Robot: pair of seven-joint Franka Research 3 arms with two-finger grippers.
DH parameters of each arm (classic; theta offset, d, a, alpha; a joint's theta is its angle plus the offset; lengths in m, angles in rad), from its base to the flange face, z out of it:
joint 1: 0 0.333 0 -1.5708
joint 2: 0 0 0 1.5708
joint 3: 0 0.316 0.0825 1.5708
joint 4: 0 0 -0.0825 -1.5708
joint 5: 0 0.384 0 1.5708
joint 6: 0 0 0.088 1.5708
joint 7: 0 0.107 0 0
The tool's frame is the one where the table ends.
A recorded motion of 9 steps. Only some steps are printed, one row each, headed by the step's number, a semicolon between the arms.
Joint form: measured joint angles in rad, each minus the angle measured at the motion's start. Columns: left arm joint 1, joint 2, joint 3, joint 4, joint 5, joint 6, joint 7; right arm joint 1, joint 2, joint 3, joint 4, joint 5, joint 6, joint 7.
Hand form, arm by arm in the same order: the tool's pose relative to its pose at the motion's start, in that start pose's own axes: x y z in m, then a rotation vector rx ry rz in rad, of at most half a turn. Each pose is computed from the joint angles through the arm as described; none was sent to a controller.
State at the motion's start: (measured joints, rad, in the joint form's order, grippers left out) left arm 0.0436 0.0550 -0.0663 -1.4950 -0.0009 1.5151 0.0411; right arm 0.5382 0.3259 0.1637 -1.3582 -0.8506 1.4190 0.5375
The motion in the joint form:
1: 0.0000 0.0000 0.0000 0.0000 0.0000 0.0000 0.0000; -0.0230 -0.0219 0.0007 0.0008 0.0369 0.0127 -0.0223
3: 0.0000 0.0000 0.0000 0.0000 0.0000 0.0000 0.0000; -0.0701 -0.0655 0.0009 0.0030 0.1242 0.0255 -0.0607
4: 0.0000 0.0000 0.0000 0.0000 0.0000 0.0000 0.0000; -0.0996 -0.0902 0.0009 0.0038 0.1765 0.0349 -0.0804
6: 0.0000 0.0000 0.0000 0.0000 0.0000 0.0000 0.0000; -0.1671 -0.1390 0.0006 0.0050 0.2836 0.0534 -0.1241
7: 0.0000 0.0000 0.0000 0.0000 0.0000 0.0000 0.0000; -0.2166 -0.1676 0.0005 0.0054 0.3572 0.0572 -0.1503
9: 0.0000 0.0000 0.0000 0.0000 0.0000 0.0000 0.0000; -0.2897 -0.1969 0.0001 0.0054 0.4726 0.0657 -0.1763
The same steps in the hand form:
1: 0.0000 0.0000 0.0000 0.0000 0.0000 0.0000; 0.0011 0.0162 0.0002 0.0410 -0.0091 0.0040
3: 0.0000 0.0000 0.0000 0.0000 0.0000 0.0000; 0.0006 0.0487 0.0018 0.1285 -0.0392 0.0193
4: 0.0000 0.0000 0.0000 0.0000 0.0000 0.0000; 0.0001 0.0675 0.0033 0.1812 -0.0537 0.0323
6: 0.0000 0.0000 0.0000 0.0000 0.0000 0.0000; -0.0016 0.1078 0.0093 0.2872 -0.0798 0.0620
7: 0.0000 0.0000 0.0000 0.0000 0.0000 0.0000; -0.0040 0.1338 0.0164 0.3551 -0.1044 0.0854
9: 0.0000 0.0000 0.0000 0.0000 0.0000 0.0000; -0.0066 0.1649 0.0302 0.4605 -0.1428 0.1272

